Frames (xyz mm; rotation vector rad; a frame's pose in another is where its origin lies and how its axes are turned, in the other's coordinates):
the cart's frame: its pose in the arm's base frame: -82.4 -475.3 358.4 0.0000 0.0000 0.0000
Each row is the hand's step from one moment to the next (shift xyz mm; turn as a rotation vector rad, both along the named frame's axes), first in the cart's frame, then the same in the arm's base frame.
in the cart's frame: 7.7 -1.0 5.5 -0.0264 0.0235 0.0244
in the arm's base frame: 7.7 -1.0 5.5 -0.0264 0.0235 0.0244
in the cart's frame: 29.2 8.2 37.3 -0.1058 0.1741 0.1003
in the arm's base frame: 29.2 8.2 37.3 -0.1058 0.1741 0.1003
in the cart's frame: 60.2 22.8 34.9 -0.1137 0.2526 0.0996
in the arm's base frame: 60.2 22.8 34.9 -0.1137 0.2526 0.0996
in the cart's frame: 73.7 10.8 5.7 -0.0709 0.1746 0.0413
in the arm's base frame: 73.7 10.8 5.7 -0.0709 0.1746 0.0413
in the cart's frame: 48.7 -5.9 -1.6 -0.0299 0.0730 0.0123
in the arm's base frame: 48.7 -5.9 -1.6 -0.0299 0.0730 0.0123
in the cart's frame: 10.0 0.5 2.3 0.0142 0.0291 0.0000
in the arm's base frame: 10.0 0.5 2.3 0.0142 0.0291 0.0000
